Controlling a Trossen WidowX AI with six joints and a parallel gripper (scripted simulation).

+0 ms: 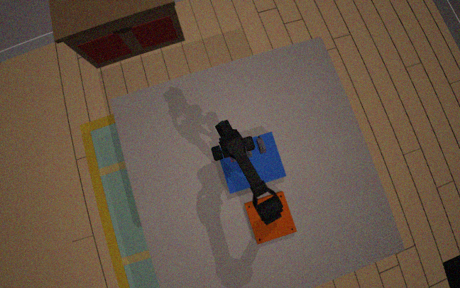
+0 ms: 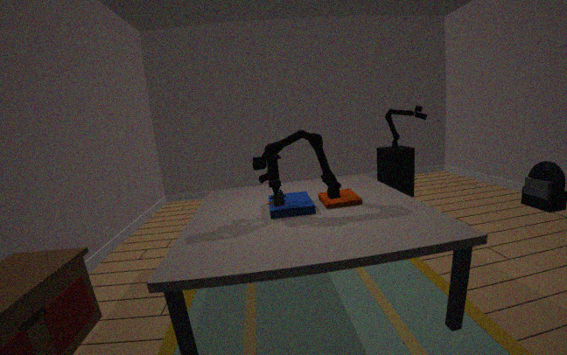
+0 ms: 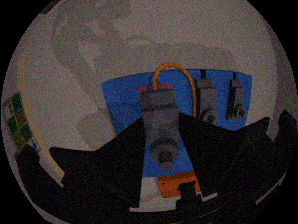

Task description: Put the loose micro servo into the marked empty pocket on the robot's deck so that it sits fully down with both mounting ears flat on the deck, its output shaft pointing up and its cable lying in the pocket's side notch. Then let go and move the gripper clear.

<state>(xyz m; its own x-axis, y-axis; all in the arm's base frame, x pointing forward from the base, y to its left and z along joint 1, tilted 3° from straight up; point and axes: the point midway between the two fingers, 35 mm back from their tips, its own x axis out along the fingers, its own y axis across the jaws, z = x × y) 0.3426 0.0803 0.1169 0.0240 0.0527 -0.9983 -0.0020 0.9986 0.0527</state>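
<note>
My gripper tip is now 120 mm past the blue deck, 80 mm to the left of it and 80 mm above it.
</note>
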